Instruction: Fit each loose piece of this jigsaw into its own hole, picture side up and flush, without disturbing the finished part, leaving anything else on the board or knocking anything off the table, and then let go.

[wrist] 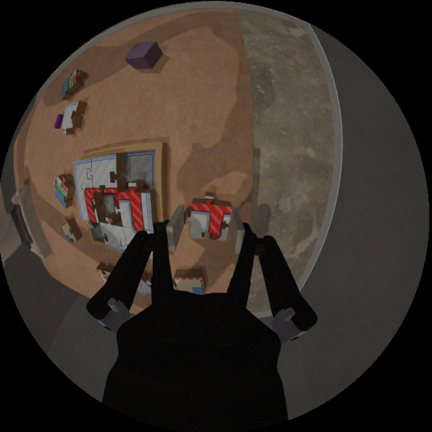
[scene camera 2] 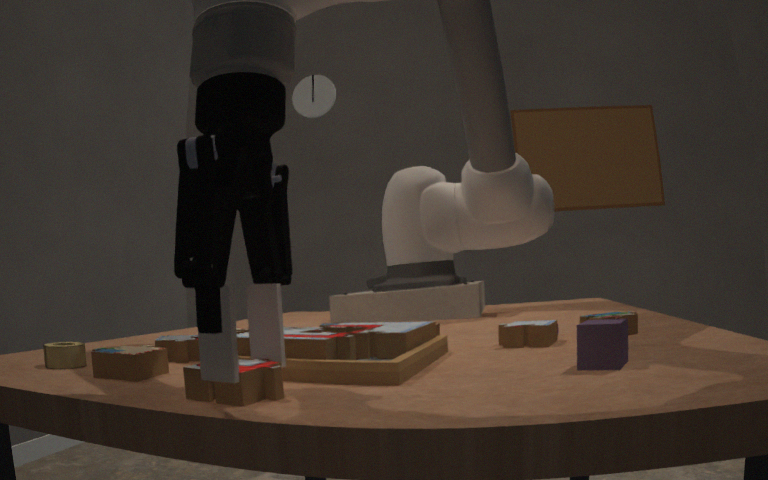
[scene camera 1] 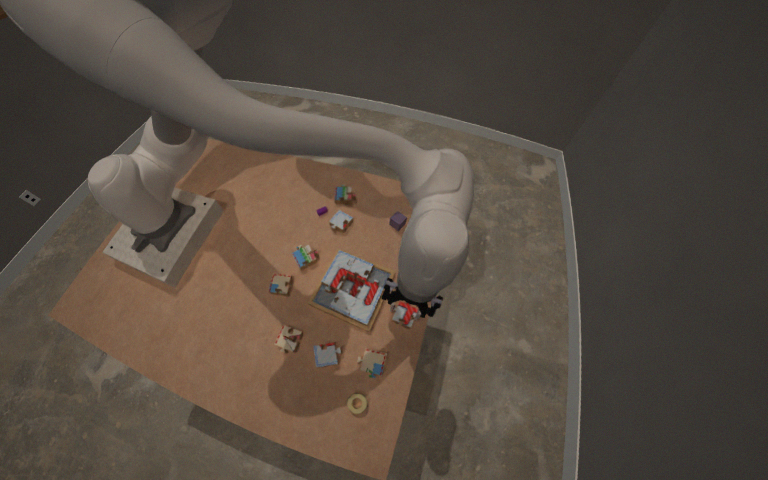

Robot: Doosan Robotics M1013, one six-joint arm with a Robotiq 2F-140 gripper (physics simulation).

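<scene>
The jigsaw board (scene camera 1: 338,316) (scene camera 2: 351,371) (wrist: 160,170) has a finished part of grey-white and red-striped pieces, with bare recesses at its upper right, middle and lower left in scene view 1. A loose red-striped piece (scene camera 1: 405,313) (scene camera 2: 243,390) (wrist: 216,215) lies picture side up on the table beside the board. My gripper (scene camera 1: 414,295) (scene camera 2: 245,370) (wrist: 206,214) points down over it and is shut on its two sides. Two loose grey-white pieces with bits of red, one (scene camera 1: 340,220) (scene camera 2: 527,333) (wrist: 71,116) beyond the board and another (scene camera 1: 326,354), lie on the table.
Pieces with green or tan pictures lie around, including one (scene camera 1: 342,194) (wrist: 72,84), another (scene camera 1: 304,255) (wrist: 63,190) and a tan one (scene camera 1: 373,361) (scene camera 2: 130,362) (wrist: 189,284). A purple cube (scene camera 1: 398,220) (scene camera 2: 602,344) (wrist: 145,55), small purple cylinder (scene camera 1: 322,211) and yellow ring (scene camera 1: 350,403) stand apart. The table edge is near my gripper.
</scene>
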